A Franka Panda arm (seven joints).
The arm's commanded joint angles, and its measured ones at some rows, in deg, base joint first. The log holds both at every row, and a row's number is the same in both.
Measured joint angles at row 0:
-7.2, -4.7, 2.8, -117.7, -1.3, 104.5, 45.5
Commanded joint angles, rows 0 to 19:
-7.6, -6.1, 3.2, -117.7, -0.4, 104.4, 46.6
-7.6, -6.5, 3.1, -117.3, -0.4, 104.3, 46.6
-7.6, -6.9, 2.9, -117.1, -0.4, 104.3, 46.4
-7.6, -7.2, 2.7, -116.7, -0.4, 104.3, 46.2
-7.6, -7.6, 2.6, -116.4, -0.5, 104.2, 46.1
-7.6, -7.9, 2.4, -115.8, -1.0, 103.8, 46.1
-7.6, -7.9, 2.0, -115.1, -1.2, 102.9, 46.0
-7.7, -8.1, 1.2, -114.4, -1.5, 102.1, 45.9
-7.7, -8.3, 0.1, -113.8, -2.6, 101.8, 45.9
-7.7, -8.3, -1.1, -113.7, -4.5, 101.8, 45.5
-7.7, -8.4, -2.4, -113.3, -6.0, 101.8, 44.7
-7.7, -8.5, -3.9, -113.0, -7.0, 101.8, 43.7
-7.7, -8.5, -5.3, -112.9, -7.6, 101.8, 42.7
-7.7, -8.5, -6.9, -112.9, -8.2, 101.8, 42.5
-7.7, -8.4, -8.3, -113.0, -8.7, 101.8, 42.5
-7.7, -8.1, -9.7, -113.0, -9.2, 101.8, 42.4
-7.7, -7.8, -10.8, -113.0, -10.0, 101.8, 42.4
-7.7, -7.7, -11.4, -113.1, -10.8, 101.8, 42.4
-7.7, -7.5, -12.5, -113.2, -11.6, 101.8, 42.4
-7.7, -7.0, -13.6, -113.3, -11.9, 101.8, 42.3
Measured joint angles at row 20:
-7.9, -8.0, -11.6, -113.7, -9.9, 102.9, 42.4
